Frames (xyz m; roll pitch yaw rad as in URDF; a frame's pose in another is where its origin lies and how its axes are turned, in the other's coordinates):
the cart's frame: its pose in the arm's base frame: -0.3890 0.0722 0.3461 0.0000 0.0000 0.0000
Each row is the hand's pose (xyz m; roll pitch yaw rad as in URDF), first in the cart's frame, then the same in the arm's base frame.
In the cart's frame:
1: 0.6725 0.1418 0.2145 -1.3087 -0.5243 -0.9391
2: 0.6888 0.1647 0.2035 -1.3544 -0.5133 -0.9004
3: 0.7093 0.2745 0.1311 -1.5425 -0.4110 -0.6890
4: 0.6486 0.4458 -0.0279 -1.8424 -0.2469 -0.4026
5: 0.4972 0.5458 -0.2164 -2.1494 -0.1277 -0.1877
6: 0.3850 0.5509 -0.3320 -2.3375 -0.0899 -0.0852
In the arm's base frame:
1: 0.2835 0.2140 0.5606 -1.3087 -0.5243 -0.9391
2: 0.2998 0.2369 0.5496 -1.3544 -0.5133 -0.9004
3: 0.3203 0.3467 0.4772 -1.5425 -0.4110 -0.6890
4: 0.2596 0.5180 0.3182 -1.8424 -0.2469 -0.4026
5: 0.1082 0.6180 0.1297 -2.1494 -0.1277 -0.1877
6: -0.0040 0.6231 0.0141 -2.3375 -0.0899 -0.0852

